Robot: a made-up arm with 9 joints. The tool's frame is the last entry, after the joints.
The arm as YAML. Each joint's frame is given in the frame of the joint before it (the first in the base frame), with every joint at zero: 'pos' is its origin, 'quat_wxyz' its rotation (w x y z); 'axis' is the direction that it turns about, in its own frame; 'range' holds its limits. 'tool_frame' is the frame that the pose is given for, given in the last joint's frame.
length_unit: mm
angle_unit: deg
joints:
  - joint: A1
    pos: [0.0, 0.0, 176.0]
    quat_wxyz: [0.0, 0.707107, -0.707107, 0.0]
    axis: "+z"
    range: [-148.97, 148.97]
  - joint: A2
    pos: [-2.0, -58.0, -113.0]
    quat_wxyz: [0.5, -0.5, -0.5, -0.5]
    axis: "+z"
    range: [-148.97, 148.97]
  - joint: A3
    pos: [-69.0, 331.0, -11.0]
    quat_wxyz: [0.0, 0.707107, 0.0, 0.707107]
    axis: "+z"
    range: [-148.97, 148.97]
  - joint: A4
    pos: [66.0, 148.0, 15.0]
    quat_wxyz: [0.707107, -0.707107, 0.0, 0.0]
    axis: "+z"
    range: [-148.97, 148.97]
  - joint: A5
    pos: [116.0, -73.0, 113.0]
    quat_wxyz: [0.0, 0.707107, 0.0, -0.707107]
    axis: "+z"
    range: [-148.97, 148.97]
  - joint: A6
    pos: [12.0, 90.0, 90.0]
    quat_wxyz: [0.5, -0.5, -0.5, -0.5]
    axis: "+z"
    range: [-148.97, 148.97]
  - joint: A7
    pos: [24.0, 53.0, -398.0]
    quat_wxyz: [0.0, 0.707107, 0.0, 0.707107]
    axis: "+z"
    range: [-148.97, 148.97]
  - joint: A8
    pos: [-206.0, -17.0, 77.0]
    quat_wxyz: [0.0, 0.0, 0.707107, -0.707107]
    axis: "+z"
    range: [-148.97, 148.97]
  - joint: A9
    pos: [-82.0, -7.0, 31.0]
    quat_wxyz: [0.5, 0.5, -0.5, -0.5]
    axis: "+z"
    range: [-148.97, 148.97]
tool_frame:
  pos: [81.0, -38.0, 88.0]
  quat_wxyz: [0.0, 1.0, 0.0, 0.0]
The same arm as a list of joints. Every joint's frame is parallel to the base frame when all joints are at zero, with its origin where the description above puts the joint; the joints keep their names.
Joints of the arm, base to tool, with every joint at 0 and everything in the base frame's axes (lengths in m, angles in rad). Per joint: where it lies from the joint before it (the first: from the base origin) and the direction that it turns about. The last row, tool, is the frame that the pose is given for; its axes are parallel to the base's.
A1: origin 0.0000 0.0000 0.1760 axis -z
A2: origin 0.0580 0.0020 0.1130 axis -x
A3: origin 0.0110 -0.3310 0.0690 axis -z
A4: origin -0.0660 0.1480 -0.0150 axis +y
A5: origin -0.1160 0.1130 -0.0730 axis +x
A6: origin 0.0900 -0.0120 -0.0900 axis -z
A7: origin 0.0240 -0.0530 0.3980 axis +x
A8: origin 0.0770 -0.0170 0.2060 axis -y
A9: origin 0.0070 -0.0310 -0.0820 axis -z
tool: origin 0.0810 0.0380 -0.0880
Joint limits (rad, base to tool): -2.6000..2.6000 -2.6000..2.6000 -2.6000..2.6000 -2.6000..2.6000 -2.6000..2.6000 -2.6000..2.6000 -2.6000..2.6000 -2.6000..2.6000 -2.6000..2.6000

